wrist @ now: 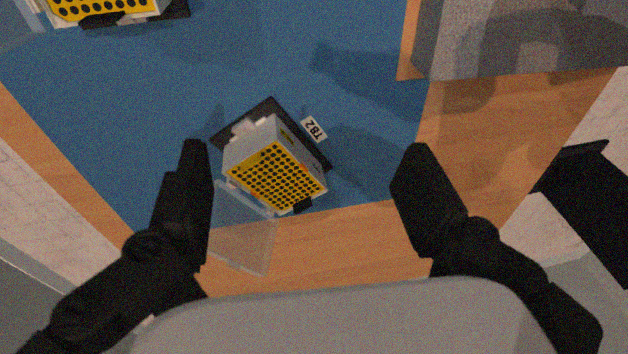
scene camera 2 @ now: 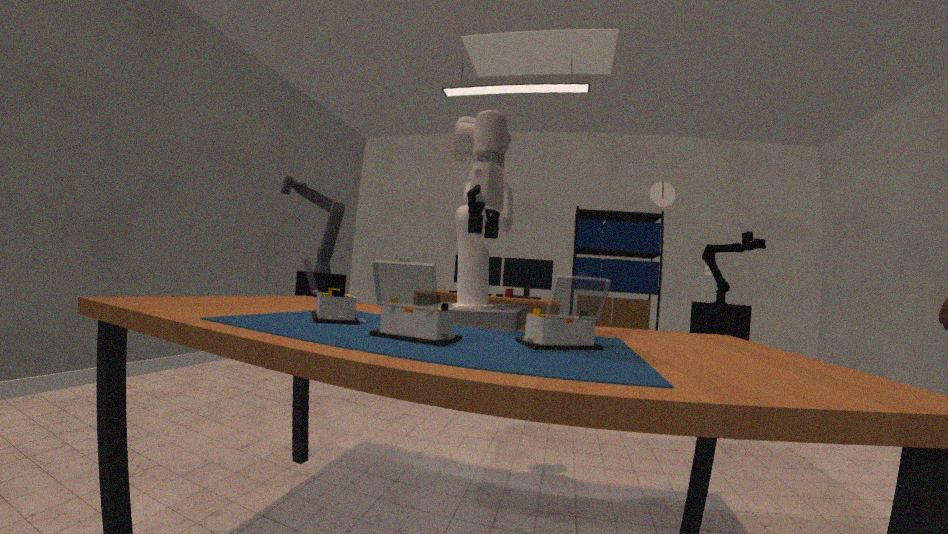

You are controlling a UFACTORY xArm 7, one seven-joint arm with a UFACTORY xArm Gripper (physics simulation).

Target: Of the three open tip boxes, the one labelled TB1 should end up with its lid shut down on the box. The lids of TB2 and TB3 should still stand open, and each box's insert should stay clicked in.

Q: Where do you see a yellow insert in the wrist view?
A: At 273, 174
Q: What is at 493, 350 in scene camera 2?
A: A blue mat.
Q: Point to a blue mat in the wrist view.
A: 118, 102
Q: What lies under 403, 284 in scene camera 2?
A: A clear lid.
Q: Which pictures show the gripper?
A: The wrist view and scene camera 2: all of them.
